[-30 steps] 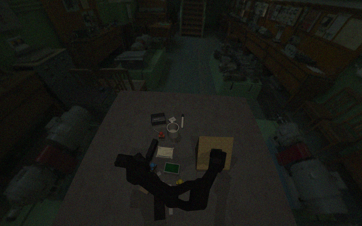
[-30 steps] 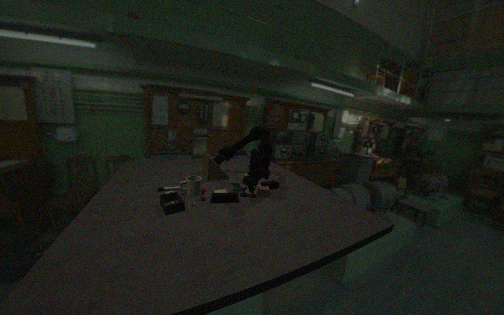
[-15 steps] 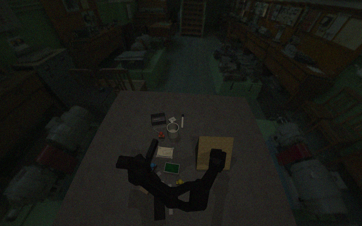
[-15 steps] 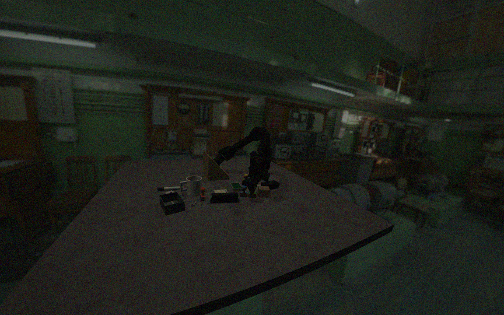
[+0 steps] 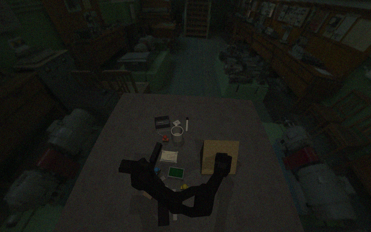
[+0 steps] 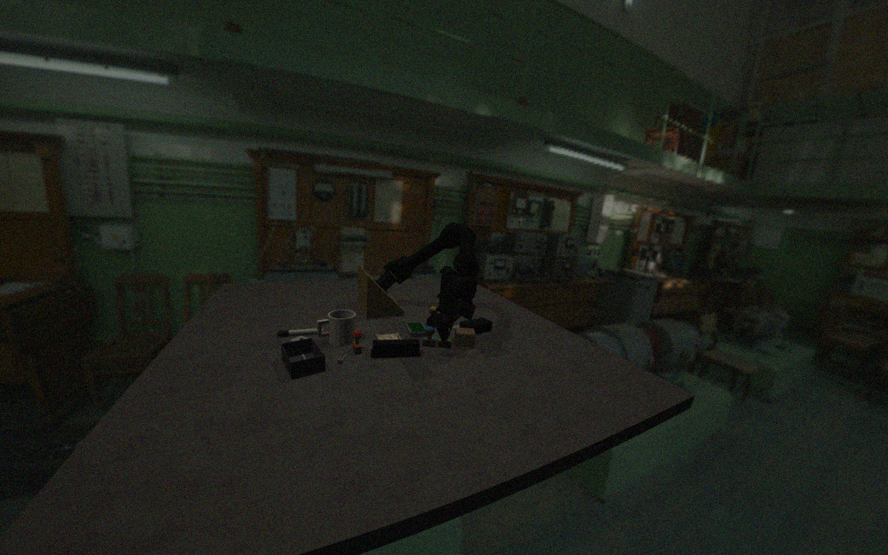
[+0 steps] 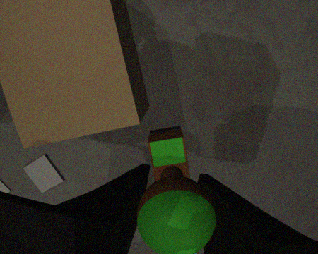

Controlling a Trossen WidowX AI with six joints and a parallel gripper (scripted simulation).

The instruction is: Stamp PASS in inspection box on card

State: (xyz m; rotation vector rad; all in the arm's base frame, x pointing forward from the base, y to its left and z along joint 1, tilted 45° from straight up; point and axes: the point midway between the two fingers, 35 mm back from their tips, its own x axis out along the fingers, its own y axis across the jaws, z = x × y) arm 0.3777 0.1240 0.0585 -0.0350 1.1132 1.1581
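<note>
The blue stamp lies 4 cm to the right of my gripper tip, 2 cm behind it and 1 cm below it. The rest, counted from my gripper tip: ink pad (13 cm behind, 5 cm to the right, 2 cm below); tan block (7 cm to the left, 1 cm behind); green stamp (right at my gripper tip).
</note>
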